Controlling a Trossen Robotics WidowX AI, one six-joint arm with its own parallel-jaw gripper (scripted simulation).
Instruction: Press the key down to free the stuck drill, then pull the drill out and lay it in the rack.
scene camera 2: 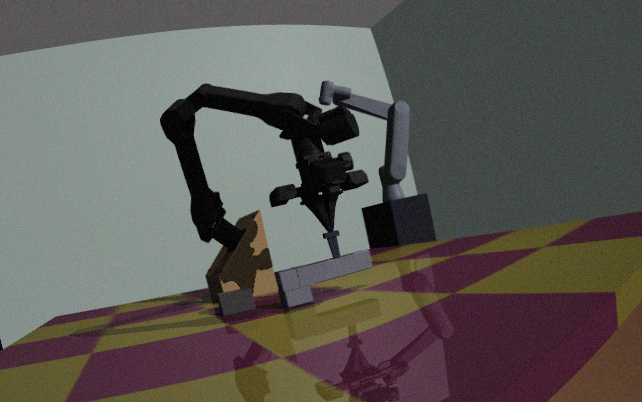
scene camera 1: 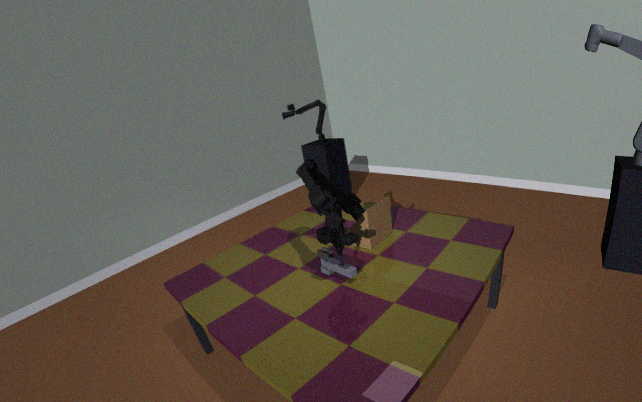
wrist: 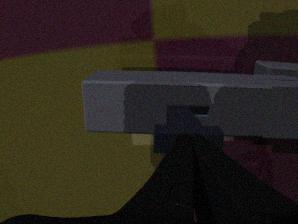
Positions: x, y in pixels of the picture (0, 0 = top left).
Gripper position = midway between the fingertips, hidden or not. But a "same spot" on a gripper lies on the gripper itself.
Scene:
my gripper: scene camera 2; scene camera 1; wrist 187, 143
same spot on my gripper: (scene camera 1: 339, 247) = (scene camera 2: 334, 208)

